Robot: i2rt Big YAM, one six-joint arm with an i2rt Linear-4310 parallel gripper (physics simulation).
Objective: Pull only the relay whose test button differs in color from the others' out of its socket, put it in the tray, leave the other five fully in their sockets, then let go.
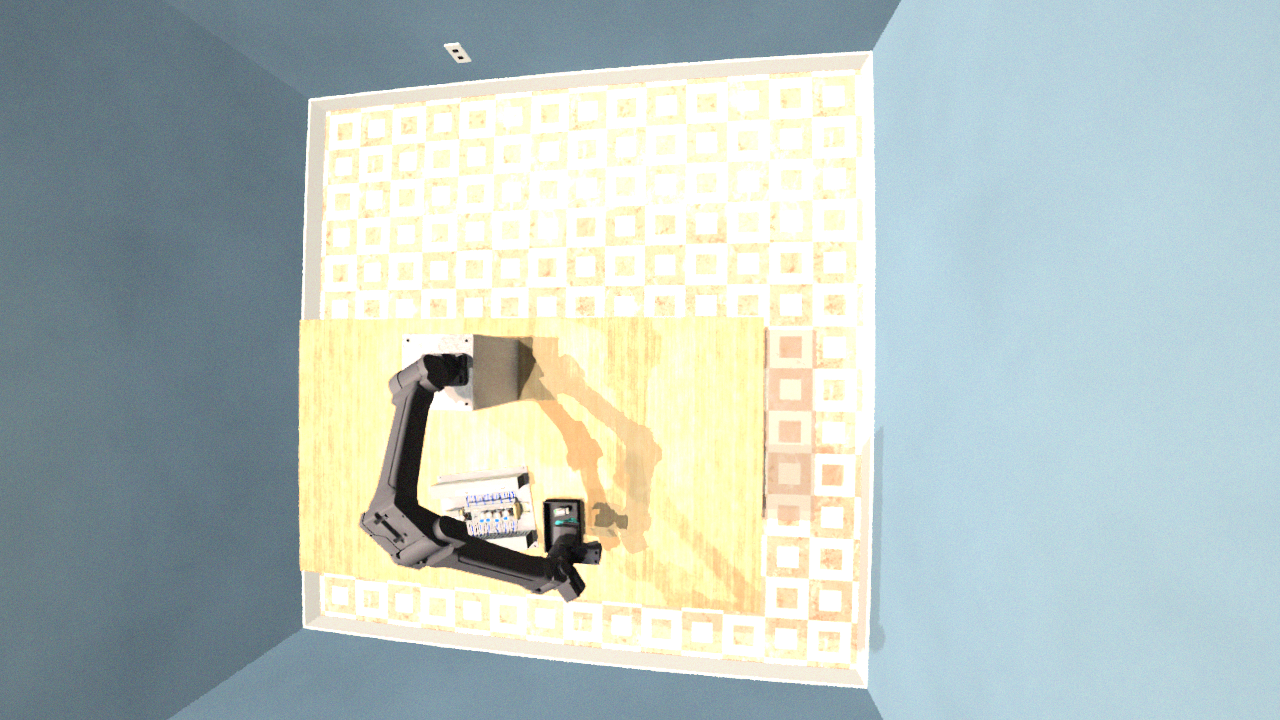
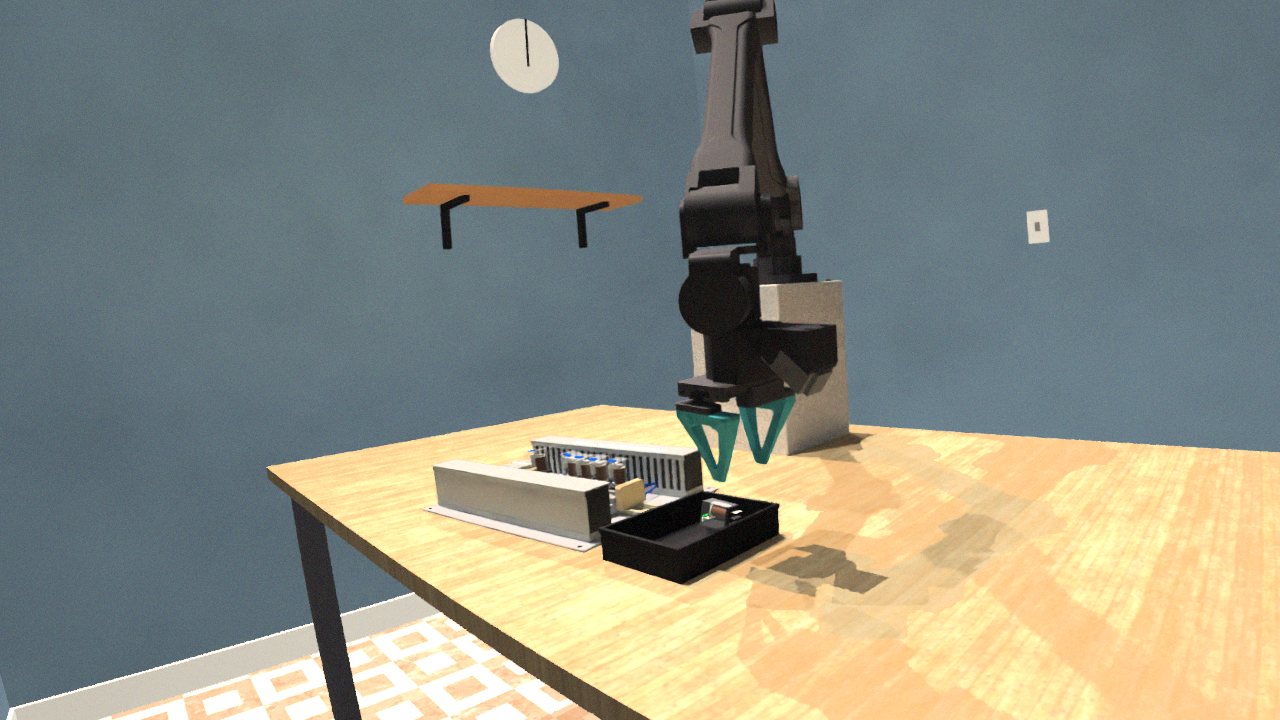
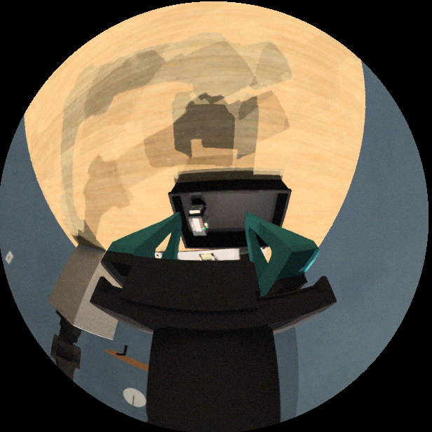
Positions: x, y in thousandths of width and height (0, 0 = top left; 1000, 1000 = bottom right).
Scene:
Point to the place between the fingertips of the gripper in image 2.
579, 656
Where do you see a panel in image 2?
At 432, 749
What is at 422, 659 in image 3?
The gripper.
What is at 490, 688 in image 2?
A beige end block.

